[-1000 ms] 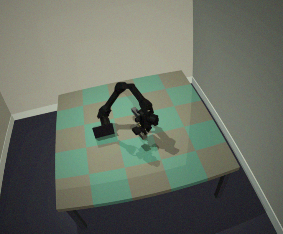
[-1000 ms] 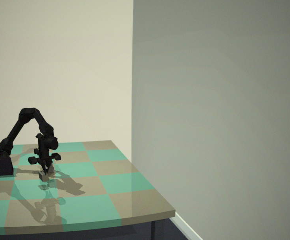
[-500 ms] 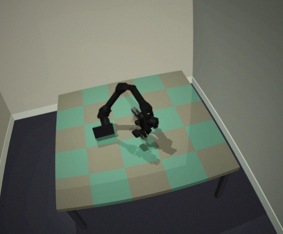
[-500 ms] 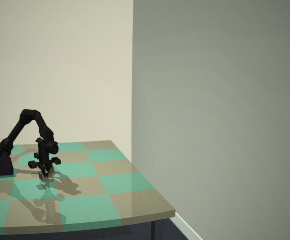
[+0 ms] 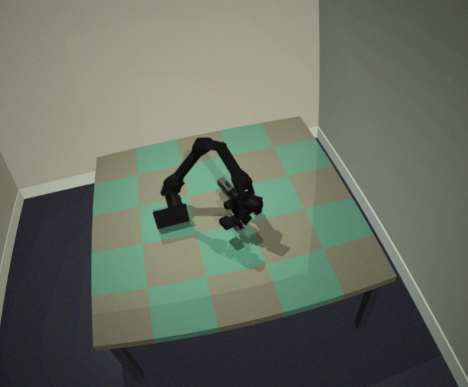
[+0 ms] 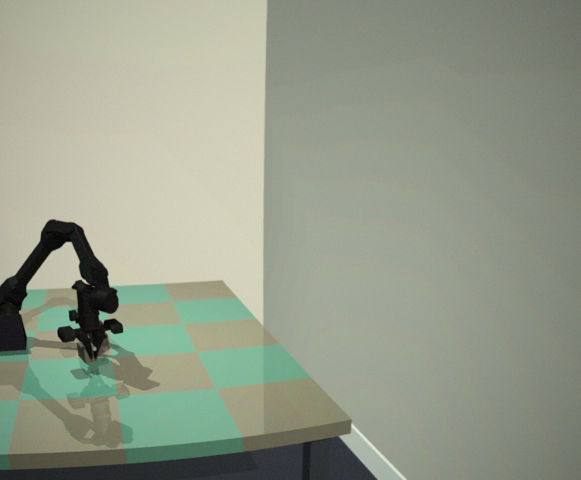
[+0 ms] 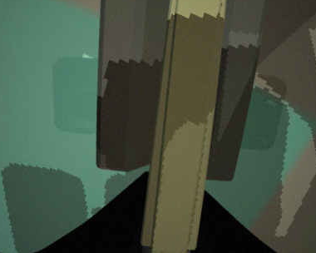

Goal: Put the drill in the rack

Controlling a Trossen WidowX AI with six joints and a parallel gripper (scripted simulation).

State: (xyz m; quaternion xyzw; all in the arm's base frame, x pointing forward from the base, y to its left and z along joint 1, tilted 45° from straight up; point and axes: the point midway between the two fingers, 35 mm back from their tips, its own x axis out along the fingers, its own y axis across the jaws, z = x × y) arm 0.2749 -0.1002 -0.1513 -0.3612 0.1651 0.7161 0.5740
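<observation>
Right now the drill is 10 mm behind my gripper tip, 40 mm to the left of it and 30 mm above it. From my gripper tip the other things lie so: rack (20 mm behind, 50 mm to the left).
</observation>
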